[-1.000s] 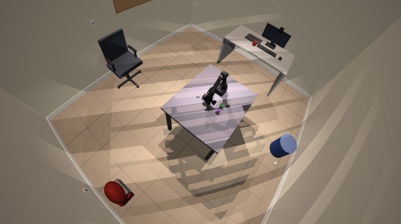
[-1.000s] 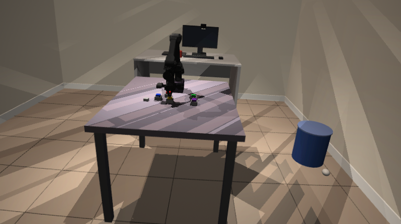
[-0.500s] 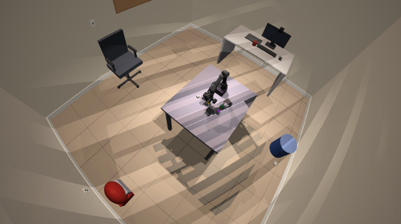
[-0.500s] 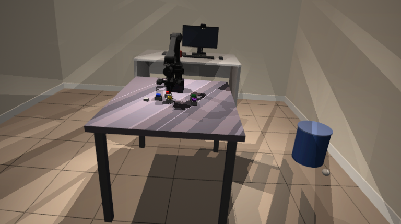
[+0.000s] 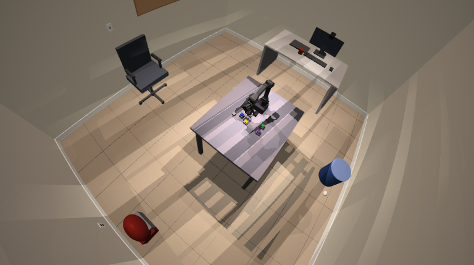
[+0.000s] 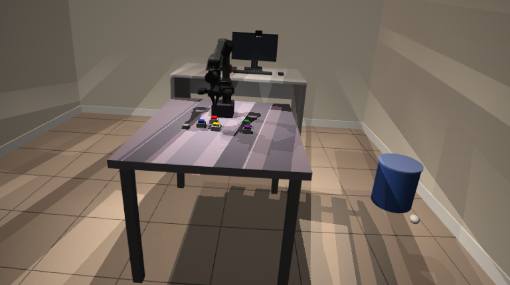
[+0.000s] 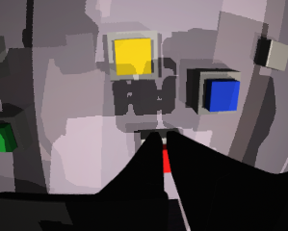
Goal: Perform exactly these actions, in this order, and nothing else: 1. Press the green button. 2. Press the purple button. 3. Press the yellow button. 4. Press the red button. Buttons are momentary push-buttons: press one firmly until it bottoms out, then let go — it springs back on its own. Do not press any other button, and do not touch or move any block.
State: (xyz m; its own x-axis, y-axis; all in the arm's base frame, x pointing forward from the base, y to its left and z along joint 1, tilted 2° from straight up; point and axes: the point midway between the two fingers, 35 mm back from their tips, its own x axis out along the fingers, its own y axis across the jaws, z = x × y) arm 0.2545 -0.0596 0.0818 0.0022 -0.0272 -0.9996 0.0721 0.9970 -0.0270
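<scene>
Right now my gripper tip is 80 mm past the red button, 10 mm to the left of it and 90 mm above it. The rest, counted from my gripper tip: small dark block (30 mm ahead, 160 mm to the right, 120 mm below); then yellow button (40 mm ahead, 10 mm to the left, 90 mm below); then blue button (10 mm behind, 80 mm to the right, 90 mm below).
</scene>
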